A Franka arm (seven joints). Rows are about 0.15 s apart.
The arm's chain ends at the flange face. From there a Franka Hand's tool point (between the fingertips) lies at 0.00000 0.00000 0.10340 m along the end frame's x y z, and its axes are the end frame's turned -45 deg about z.
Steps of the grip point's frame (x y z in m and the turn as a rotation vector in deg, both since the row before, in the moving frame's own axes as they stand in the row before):
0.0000 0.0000 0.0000 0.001 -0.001 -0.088
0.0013 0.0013 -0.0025 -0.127 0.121 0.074
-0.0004 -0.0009 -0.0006 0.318 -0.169 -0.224
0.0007 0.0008 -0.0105 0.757 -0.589 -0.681
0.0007 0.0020 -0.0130 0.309 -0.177 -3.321
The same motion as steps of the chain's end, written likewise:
0.0000 0.0000 0.0000 0.000 -0.001 -0.088
0.0015 0.0000 -0.0025 -0.004 0.175 0.074
-0.0003 -0.0002 -0.0006 0.105 -0.344 -0.224
0.0028 0.0003 -0.0105 0.119 -0.952 -0.681
0.0025 0.0011 -0.0130 0.093 -0.344 -3.321

